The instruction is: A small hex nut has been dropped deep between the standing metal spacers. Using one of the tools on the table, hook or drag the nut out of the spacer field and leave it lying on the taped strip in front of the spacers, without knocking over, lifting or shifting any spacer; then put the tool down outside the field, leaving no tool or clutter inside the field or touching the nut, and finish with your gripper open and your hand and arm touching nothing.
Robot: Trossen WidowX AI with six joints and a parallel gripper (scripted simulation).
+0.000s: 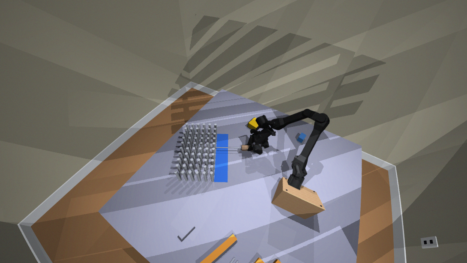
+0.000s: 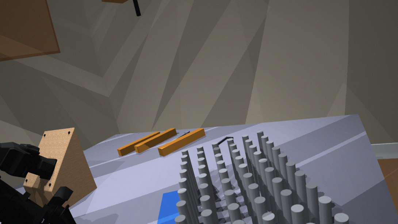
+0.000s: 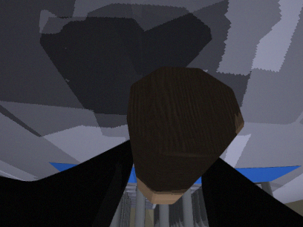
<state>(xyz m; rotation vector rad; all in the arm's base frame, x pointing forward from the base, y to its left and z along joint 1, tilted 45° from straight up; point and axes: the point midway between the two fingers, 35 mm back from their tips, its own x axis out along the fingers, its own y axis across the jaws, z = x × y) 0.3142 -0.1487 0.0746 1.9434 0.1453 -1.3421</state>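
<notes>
Right now my gripper tip is 130 mm short of the blue taped strip, 110 mm to the right of it and 30 mm above it. Round my gripper tip: yellow block: 50 mm ahead, 240 mm to the right, 10 mm below; then hex nut: 290 mm ahead, 160 mm to the left, 30 mm below; then wooden-handled pick: 90 mm ahead, 50 mm to the left.
</notes>
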